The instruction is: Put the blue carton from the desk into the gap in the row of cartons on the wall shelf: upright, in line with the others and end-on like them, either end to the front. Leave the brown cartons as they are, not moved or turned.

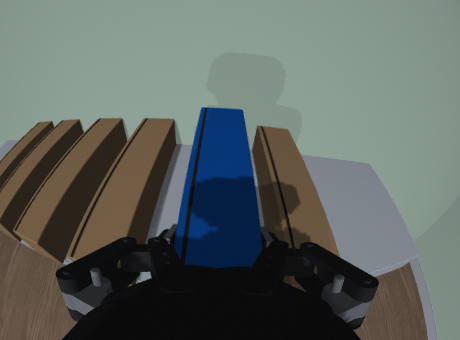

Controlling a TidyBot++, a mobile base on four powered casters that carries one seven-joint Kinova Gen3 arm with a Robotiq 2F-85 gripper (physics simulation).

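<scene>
The blue carton (pixel 222 150) is between the fingers of my gripper (pixel 217 236), which is shut on it at its near end. The carton points away from me, end-on, between two brown cartons. The brown carton on its left (pixel 132 175) stands apart from it, with a strip of shelf showing between. The brown carton on its right (pixel 290 180) is much closer, with a narrow space at most. The grey wall shelf (pixel 350 200) lies below the row. The blue carton's underside is hidden, so I cannot tell whether it touches the shelf.
Three more brown cartons (pixel 82 175) (pixel 42 165) (pixel 22 145) stand in the row at the left. The green wall (pixel 125 50) rises behind the shelf and carries the gripper's shadow. Wooden floor (pixel 30 290) shows below the shelf. The shelf's right end reaches past the rightmost brown carton.
</scene>
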